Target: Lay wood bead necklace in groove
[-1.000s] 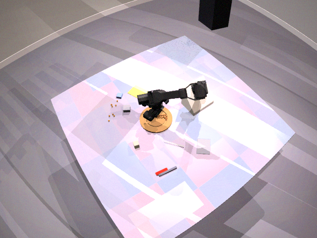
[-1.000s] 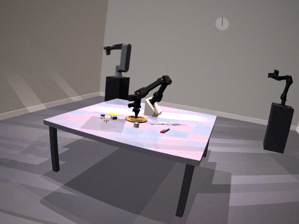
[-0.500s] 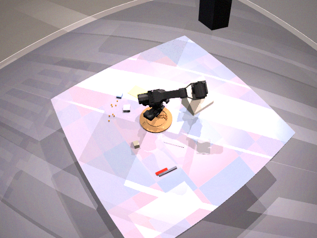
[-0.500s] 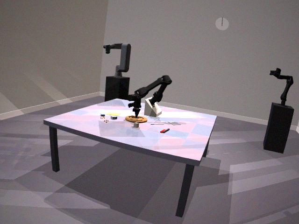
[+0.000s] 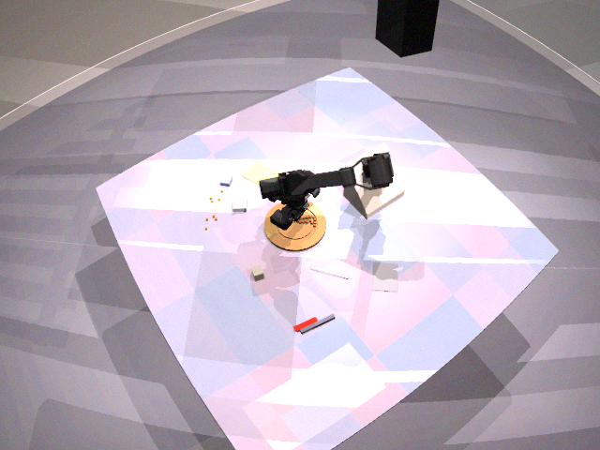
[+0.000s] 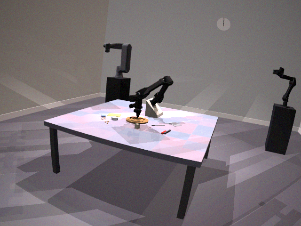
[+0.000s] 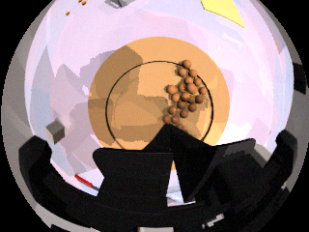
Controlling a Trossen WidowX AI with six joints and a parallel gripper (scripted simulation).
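The round bead board is 10 mm ahead of my gripper tip and 10 mm below it. From my gripper tip the other things lie so: cream cube 190 mm ahead, 120 mm to the left; white block 130 mm ahead, 160 mm to the right, 10 mm below; thin rod 210 mm to the left, 20 mm below.
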